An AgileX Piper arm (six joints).
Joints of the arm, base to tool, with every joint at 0 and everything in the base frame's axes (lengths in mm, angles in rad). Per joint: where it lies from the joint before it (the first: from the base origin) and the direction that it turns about. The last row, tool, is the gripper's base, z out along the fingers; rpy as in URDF.
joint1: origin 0 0 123 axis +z
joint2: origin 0 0 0 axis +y
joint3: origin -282.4 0 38.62 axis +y
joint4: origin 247.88 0 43.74 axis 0.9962 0 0.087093
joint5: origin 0 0 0 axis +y
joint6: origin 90.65 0 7.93 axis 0.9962 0 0.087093
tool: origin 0 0 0 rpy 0 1.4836 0
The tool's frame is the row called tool.
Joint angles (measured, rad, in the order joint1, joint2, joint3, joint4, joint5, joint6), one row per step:
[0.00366, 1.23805, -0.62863, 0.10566, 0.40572, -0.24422]
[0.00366, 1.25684, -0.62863, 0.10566, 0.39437, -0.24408]
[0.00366, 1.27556, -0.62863, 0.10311, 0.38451, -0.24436]
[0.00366, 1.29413, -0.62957, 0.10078, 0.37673, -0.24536]
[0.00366, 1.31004, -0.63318, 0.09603, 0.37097, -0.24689]
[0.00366, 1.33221, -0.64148, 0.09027, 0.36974, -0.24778]
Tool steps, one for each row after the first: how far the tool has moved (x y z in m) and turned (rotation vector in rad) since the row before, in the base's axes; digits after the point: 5 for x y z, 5 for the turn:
[0.00269, -0.00009, -0.00368, -0.00055, 0.00751, -0.00114]
[0.00250, -0.00016, -0.00381, -0.00291, 0.00889, 0.00068]
[0.00245, -0.00014, -0.00368, -0.00301, 0.00984, 0.00140]
[0.00253, -0.00020, -0.00248, -0.00518, 0.00649, 0.00339]
[0.00362, -0.00019, -0.00300, -0.00538, 0.01260, 0.00387]

